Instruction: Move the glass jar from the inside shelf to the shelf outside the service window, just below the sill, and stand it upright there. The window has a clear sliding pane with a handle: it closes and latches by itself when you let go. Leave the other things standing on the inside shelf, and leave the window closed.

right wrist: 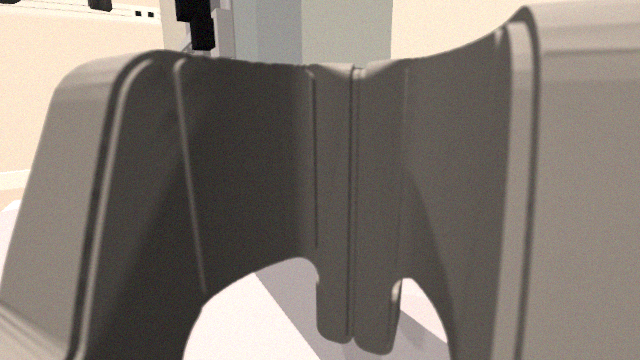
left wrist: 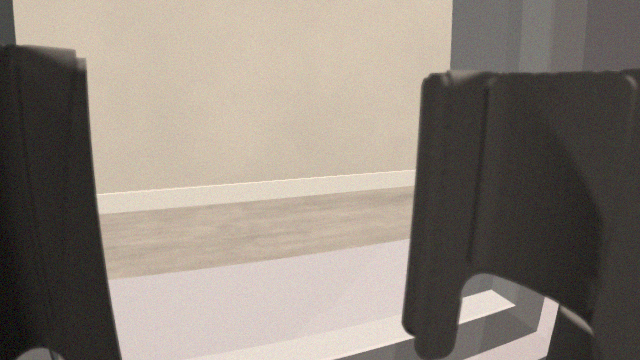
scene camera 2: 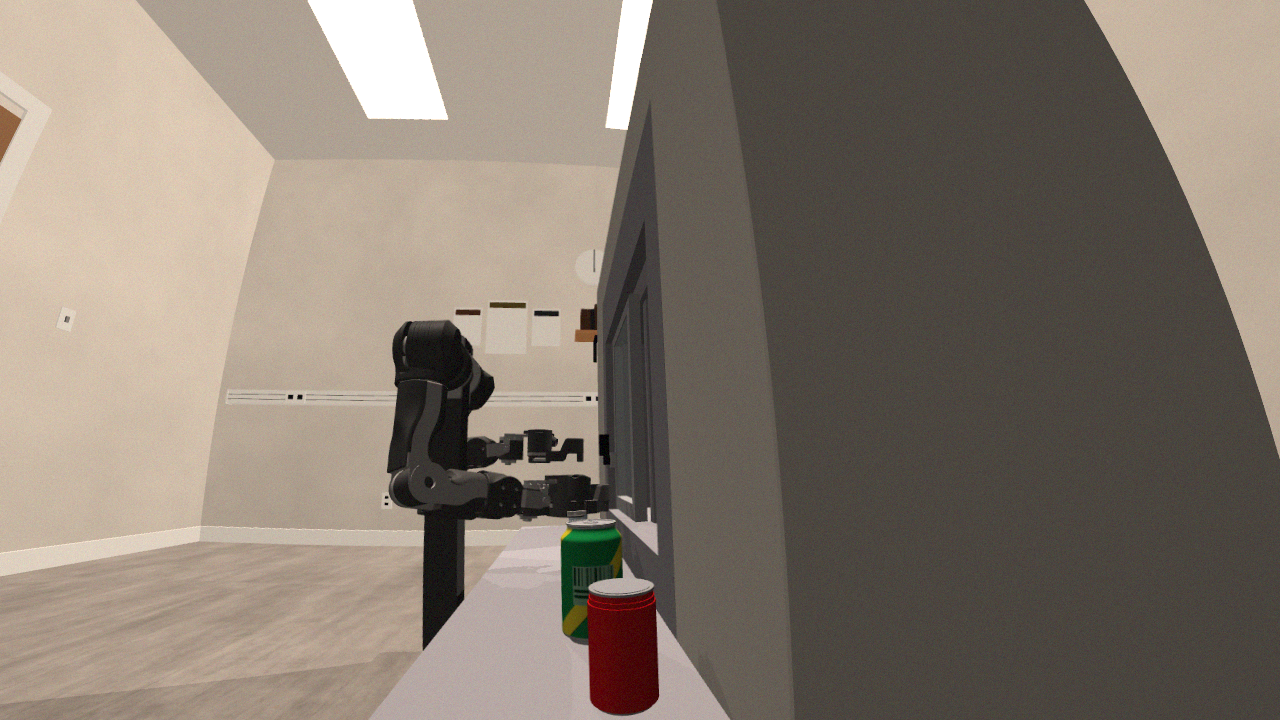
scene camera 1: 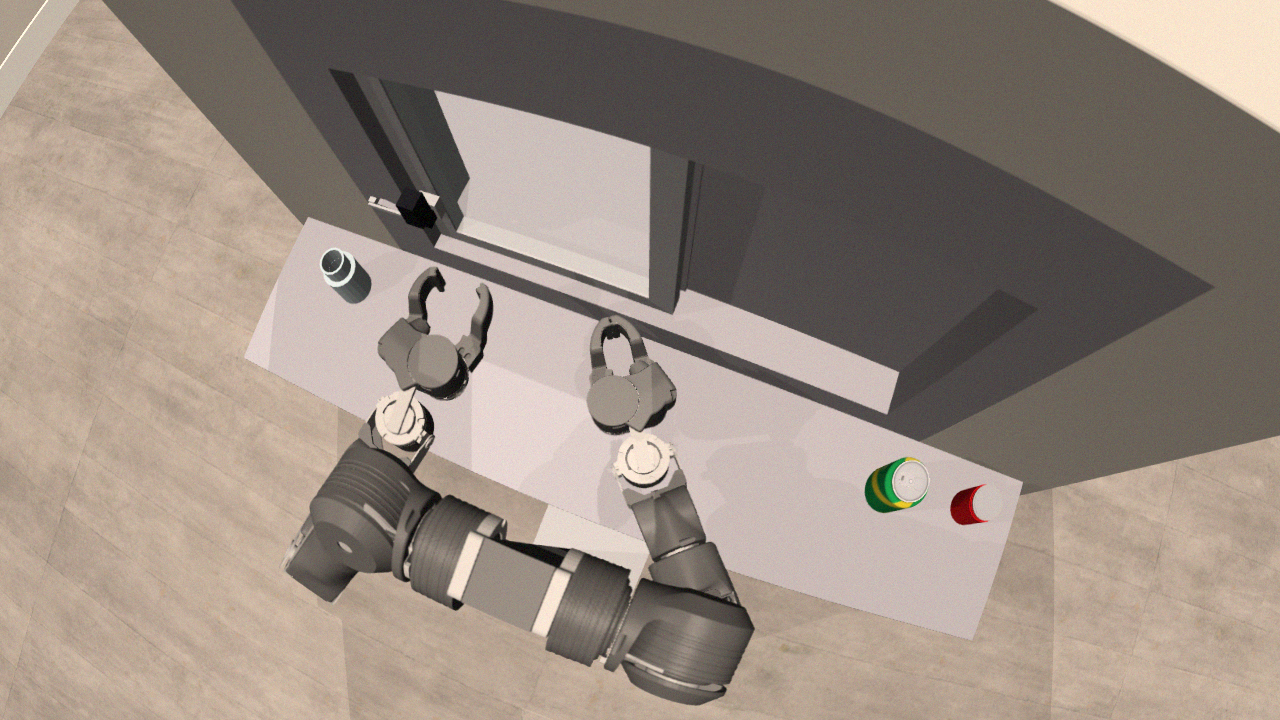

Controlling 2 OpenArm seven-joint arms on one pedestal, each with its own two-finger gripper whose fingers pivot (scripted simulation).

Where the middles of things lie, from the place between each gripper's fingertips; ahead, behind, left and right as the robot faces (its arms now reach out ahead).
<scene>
Right now the black handle (scene camera 1: 412, 205) is 70 mm ahead of my left hand (scene camera 1: 463, 282) and 140 mm to the left of it. Round my left hand: glass jar (scene camera 1: 350, 280) 250 mm to the left, 180 mm below; then red can (scene camera 2: 622, 627) 10 mm ahead, 710 mm to the right, 180 mm below.
Now: right hand (scene camera 1: 610, 323) 300 mm to the right of the black handle, 100 mm below it and 30 mm short of it. Round my right hand: glass jar 410 mm to the left, 70 mm below, 40 mm behind; then red can 550 mm to the right, 80 mm below, 30 mm behind.
</scene>
